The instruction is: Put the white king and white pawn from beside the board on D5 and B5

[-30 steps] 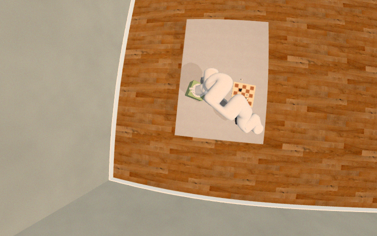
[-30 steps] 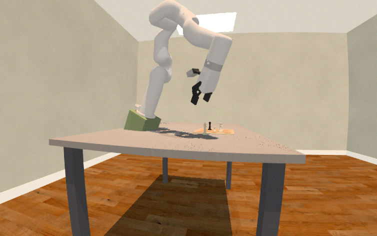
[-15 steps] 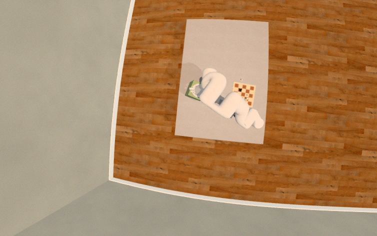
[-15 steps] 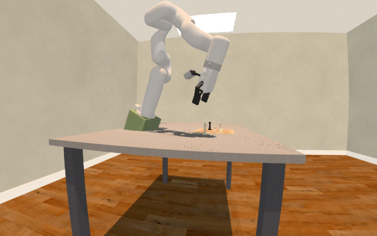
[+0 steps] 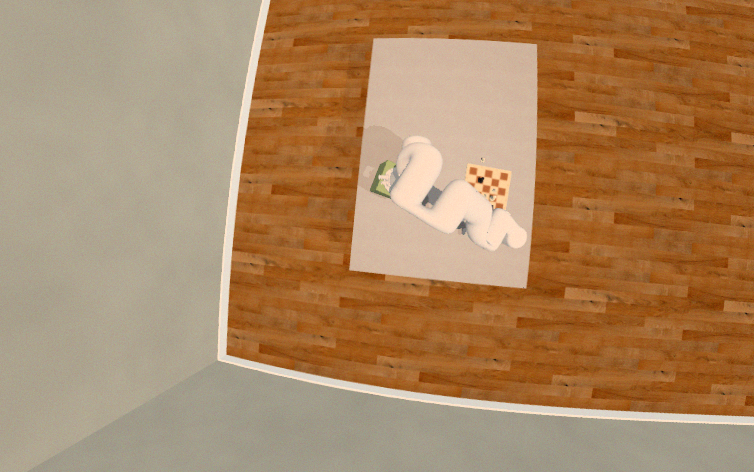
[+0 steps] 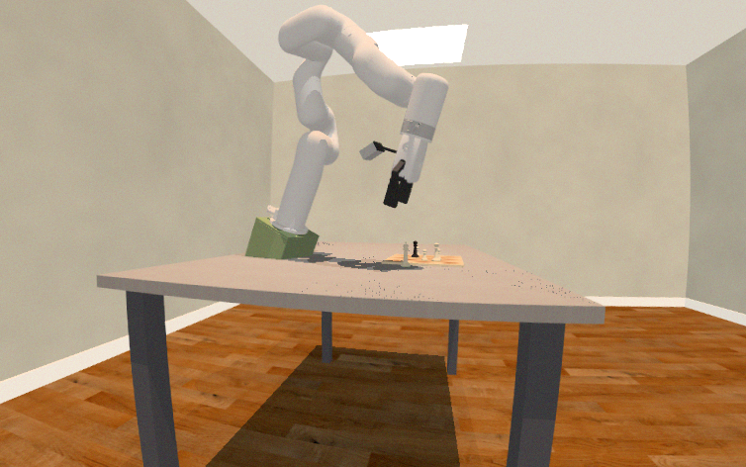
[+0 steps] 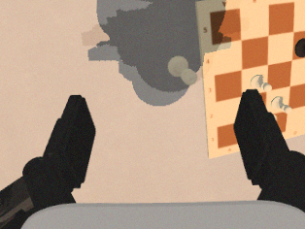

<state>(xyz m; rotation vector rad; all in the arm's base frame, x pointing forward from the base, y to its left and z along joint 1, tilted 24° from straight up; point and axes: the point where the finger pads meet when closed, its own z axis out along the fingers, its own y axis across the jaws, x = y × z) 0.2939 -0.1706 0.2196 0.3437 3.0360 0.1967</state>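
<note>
My gripper is now 13 cm above the white king, 4 cm to the right of it and 3 cm short of it. From my hand the other things lie so: chessboard 17 cm to the left, 16 cm below, 9 cm ahead; black piece 21 cm to the left, 13 cm below, 6 cm ahead.
</note>
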